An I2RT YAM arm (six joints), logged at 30 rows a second.
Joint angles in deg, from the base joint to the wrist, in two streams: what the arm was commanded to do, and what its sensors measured. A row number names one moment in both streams.
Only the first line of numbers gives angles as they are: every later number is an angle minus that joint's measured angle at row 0.
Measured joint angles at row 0:
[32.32 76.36 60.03 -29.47 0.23 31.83]
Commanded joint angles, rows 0 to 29:
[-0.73 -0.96 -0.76 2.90 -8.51 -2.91]
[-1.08 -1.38 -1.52 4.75 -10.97 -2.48]
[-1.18 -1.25 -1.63 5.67 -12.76 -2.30]
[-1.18 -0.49 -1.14 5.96 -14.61 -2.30]
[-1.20 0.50 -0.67 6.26 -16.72 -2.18]
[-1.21 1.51 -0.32 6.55 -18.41 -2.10]
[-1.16 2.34 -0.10 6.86 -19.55 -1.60]
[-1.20 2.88 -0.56 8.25 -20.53 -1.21]
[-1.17 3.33 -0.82 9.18 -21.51 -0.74]
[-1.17 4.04 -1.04 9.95 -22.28 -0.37]
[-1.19 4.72 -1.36 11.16 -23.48 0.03]
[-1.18 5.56 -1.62 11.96 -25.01 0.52]
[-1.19 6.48 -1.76 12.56 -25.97 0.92]
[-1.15 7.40 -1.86 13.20 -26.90 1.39]
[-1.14 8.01 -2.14 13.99 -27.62 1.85]
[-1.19 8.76 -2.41 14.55 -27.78 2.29]
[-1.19 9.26 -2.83 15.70 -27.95 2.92]
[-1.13 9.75 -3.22 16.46 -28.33 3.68]
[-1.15 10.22 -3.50 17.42 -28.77 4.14]
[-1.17 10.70 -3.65 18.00 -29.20 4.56]
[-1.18 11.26 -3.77 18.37 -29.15 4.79]
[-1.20 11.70 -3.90 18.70 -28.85 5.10]
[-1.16 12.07 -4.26 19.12 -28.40 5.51]
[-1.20 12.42 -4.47 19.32 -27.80 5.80]
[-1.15 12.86 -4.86 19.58 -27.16 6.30]
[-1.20 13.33 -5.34 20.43 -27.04 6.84]
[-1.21 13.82 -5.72 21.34 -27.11 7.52]
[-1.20 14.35 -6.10 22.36 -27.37 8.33]
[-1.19 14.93 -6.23 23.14 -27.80 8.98]
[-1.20 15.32 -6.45 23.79 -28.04 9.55]
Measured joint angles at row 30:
[-1.23 13.81 -6.95 19.56 -26.62 6.74]
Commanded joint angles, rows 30 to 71:
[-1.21 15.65 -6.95 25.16 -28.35 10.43]
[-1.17 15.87 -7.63 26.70 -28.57 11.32]
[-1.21 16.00 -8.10 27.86 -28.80 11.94]
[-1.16 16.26 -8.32 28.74 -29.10 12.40]
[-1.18 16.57 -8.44 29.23 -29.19 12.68]
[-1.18 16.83 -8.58 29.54 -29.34 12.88]
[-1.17 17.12 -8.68 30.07 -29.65 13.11]
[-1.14 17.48 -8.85 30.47 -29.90 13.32]
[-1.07 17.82 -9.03 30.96 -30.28 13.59]
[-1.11 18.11 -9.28 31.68 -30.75 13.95]
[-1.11 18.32 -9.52 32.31 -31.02 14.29]
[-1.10 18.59 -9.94 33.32 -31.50 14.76]
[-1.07 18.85 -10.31 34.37 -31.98 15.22]
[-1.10 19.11 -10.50 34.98 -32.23 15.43]
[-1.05 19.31 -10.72 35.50 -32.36 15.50]
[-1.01 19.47 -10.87 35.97 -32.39 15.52]
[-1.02 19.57 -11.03 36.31 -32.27 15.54]
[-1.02 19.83 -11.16 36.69 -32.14 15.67]
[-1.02 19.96 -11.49 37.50 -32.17 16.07]
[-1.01 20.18 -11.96 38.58 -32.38 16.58]
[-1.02 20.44 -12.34 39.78 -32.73 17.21]
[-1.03 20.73 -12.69 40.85 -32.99 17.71]
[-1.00 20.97 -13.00 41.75 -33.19 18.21]
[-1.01 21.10 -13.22 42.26 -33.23 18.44]
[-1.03 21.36 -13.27 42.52 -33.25 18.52]
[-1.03 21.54 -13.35 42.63 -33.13 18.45]
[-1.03 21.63 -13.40 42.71 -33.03 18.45]
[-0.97 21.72 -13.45 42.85 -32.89 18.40]
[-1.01 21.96 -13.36 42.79 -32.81 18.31]
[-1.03 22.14 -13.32 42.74 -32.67 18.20]
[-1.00 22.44 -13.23 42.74 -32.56 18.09]
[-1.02 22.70 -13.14 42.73 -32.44 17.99]
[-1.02 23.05 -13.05 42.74 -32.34 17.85]
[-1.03 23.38 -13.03 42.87 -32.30 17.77]
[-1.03 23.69 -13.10 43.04 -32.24 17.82]
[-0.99 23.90 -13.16 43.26 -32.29 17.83]
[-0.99 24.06 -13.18 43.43 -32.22 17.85]
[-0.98 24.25 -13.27 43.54 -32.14 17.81]
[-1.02 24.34 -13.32 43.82 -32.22 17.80]
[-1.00 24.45 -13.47 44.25 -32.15 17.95]
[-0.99 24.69 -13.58 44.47 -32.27 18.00]
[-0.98 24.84 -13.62 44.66 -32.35 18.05]
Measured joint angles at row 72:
[-1.23 23.14 -14.19 42.90 -31.58 17.69]
